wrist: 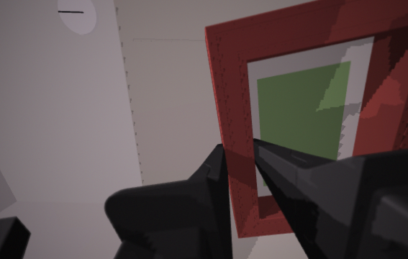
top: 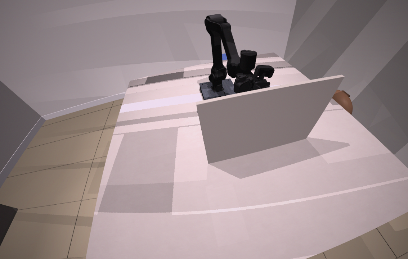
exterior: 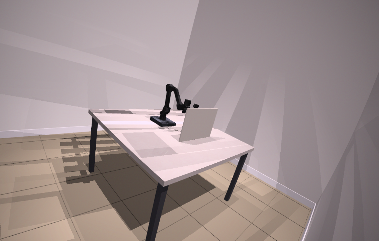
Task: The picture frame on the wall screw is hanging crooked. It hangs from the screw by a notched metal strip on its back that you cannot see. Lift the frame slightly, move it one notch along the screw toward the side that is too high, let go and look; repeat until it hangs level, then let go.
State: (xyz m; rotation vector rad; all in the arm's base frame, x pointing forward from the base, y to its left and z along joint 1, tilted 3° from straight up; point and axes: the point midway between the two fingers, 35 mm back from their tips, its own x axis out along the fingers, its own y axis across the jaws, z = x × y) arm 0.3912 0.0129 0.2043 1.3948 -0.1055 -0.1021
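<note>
The picture frame is 10 mm ahead of my gripper tip, 10 mm to the right of it and 50 mm below it. The rest, counted from my gripper tip: wall panel (20 mm ahead, 70 mm below).
</note>
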